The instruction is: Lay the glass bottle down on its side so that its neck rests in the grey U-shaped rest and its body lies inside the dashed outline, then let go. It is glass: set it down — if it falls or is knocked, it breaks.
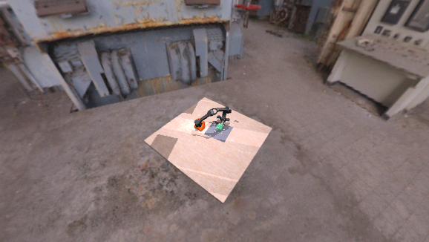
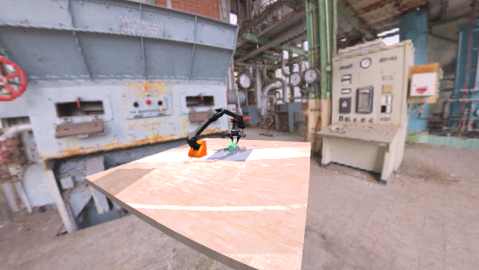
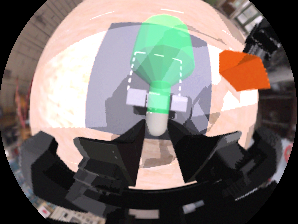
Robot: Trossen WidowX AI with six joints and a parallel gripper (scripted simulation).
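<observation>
My gripper tip is now 5 cm to the left of the green glass bottle and 1 cm short of it. Also, from my gripper tip: grey mat 11 cm to the right, 5 cm below, 3 cm ahead.
</observation>
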